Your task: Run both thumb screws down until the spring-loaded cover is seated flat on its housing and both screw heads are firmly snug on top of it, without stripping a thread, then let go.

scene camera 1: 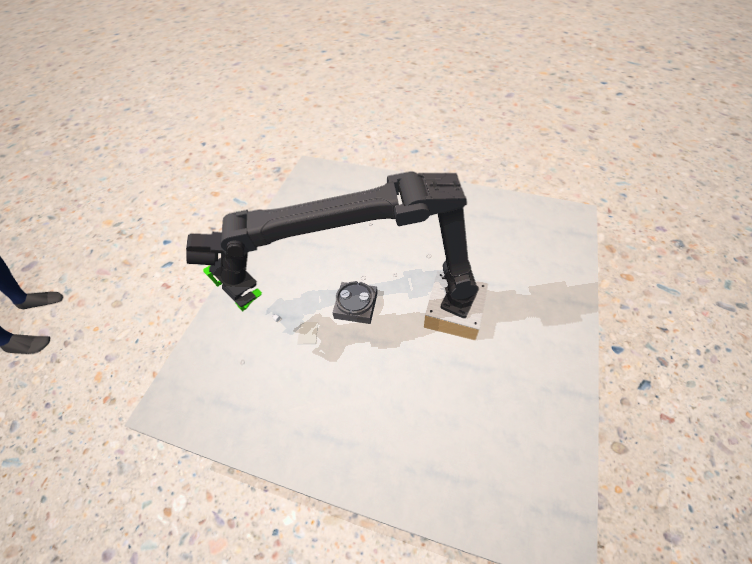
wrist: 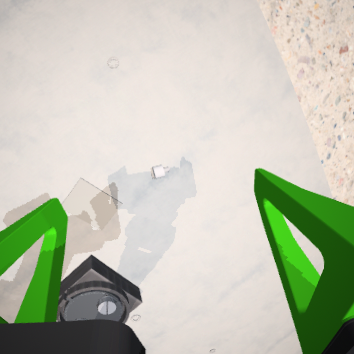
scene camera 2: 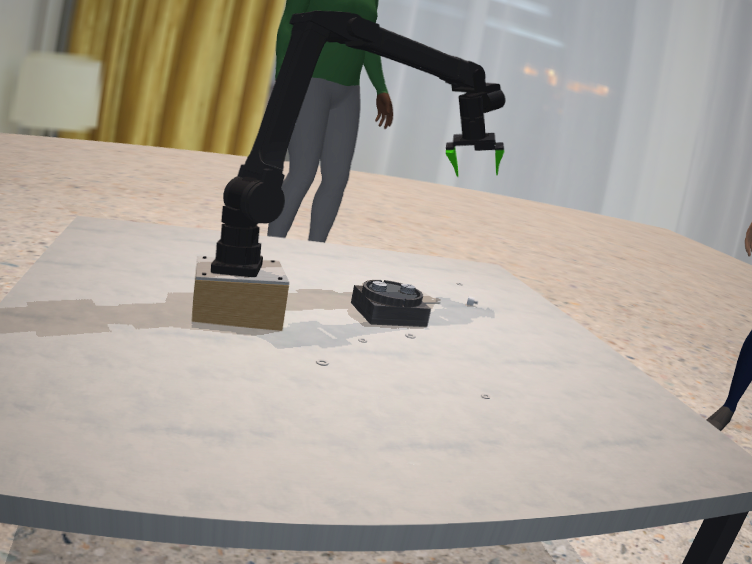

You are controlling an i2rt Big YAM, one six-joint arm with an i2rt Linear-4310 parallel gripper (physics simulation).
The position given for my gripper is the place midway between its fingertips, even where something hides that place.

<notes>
My gripper point(scene camera 2: 477, 175) is open and holds nothing. Further things: a dark square housing point(wrist: 83, 304).
My gripper shows as well in scene camera 1 point(scene camera 1: 231, 297) and in the wrist view point(wrist: 155, 193).
</notes>
